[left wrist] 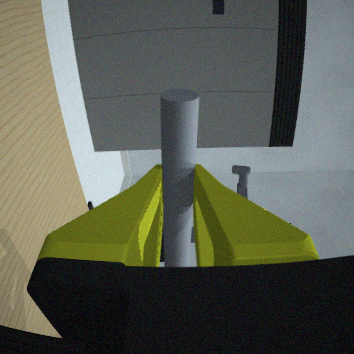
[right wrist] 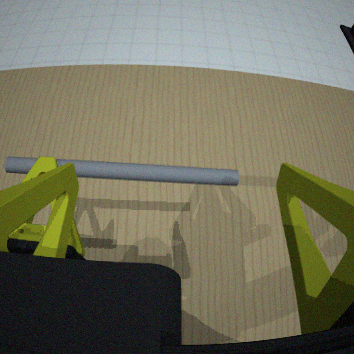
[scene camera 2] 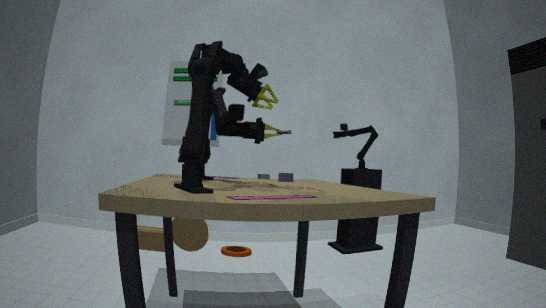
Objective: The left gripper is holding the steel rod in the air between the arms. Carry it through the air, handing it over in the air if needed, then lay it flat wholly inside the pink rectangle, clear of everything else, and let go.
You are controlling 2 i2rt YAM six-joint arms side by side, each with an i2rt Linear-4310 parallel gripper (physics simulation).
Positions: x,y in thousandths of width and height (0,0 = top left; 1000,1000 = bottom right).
In view: the left gripper (left wrist: 501,496), the right gripper (right wrist: 499,493) and a grey steel rod (left wrist: 504,304).
The grey steel rod also shows in the right wrist view (right wrist: 239,476). The left gripper also shows in the right wrist view (right wrist: 140,456).
